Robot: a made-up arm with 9 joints. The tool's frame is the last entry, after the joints.
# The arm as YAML. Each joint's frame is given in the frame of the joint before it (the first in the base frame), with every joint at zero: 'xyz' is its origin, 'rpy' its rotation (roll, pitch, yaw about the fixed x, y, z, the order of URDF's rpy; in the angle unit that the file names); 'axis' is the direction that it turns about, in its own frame. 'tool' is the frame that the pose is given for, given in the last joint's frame.
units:
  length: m
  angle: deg
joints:
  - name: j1
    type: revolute
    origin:
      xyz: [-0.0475, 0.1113, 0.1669]
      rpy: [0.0, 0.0, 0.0]
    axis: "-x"
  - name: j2
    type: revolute
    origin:
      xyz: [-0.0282, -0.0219, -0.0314]
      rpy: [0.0, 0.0, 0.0]
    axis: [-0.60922, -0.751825, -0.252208]
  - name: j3
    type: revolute
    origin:
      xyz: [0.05, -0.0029, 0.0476]
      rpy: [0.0, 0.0, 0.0]
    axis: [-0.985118, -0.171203, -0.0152]
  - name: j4
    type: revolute
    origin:
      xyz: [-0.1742, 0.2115, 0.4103]
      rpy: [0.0, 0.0, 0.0]
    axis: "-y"
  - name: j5
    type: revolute
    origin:
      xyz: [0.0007, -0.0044, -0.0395]
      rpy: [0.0, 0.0, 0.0]
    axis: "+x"
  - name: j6
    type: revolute
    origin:
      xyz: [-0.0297, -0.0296, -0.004]
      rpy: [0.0, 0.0, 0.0]
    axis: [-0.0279, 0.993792, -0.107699]
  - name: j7
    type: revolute
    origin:
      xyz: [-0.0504, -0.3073, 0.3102]
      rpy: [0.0, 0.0, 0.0]
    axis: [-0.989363, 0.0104, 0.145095]
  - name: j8
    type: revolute
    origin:
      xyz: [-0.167, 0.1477, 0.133]
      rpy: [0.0, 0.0, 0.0]
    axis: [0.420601, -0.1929, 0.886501]
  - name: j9
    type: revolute
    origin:
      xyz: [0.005, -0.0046, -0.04]
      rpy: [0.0, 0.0, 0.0]
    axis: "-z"
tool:
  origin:
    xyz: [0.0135, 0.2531, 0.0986]
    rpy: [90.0, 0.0, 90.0]
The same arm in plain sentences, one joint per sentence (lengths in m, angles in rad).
The arm has nine revolute joints in a row. What follows holds with every joint at zero, and every direction is one of the base frame's. The first joint sits 0.0475 m along -x and 0.1113 m along +y and 0.1669 m along +z from the base frame's origin and rotates about -x. The second joint sits 0.0282 m along -x and 0.0219 m along -y and 0.0314 m along -z from the first joint and rotates about the direction (-0.60922, -0.751825, -0.252208). The third joint sits 0.05 m along +x and 0.0029 m along -y and 0.0476 m along +z from the second joint and rotates about the direction (-0.985118, -0.171203, -0.0152). The fourth joint sits 0.1742 m along -x and 0.2115 m along +y and 0.4103 m along +z from the third joint and rotates about -y. The fifth joint sits 0.0007 m along +x and 0.0044 m along -y and 0.0395 m along -z from the fourth joint and rotates about +x. The sixth joint sits 0.0297 m along -x and 0.0296 m along -y and 0.004 m along -z from the fifth joint and rotates about the direction (-0.0279, 0.993792, -0.107699). The seventh joint sits 0.0504 m along -x and 0.3073 m along -y and 0.3102 m along +z from the sixth joint and rotates about the direction (-0.989363, 0.0104, 0.145095). The eighth joint sits 0.167 m along -x and 0.1477 m along +y and 0.133 m along +z from the seventh joint and rotates about the direction (0.420601, -0.1929, 0.886501). The ninth joint sits 0.005 m along +x and 0.0046 m along -y and 0.04 m along -z from the eighth joint and rotates about -z. The tool frame, which is the frame that the pose is given for, sits 0.0135 m along +x and 0.2531 m along +y and 0.0986 m along +z from the ninth joint; its axes are the base frame's turned by roll 1.5708, pitch 0 and yaw 1.5708 rad (as in URDF: about the fixed x, then y, then z).
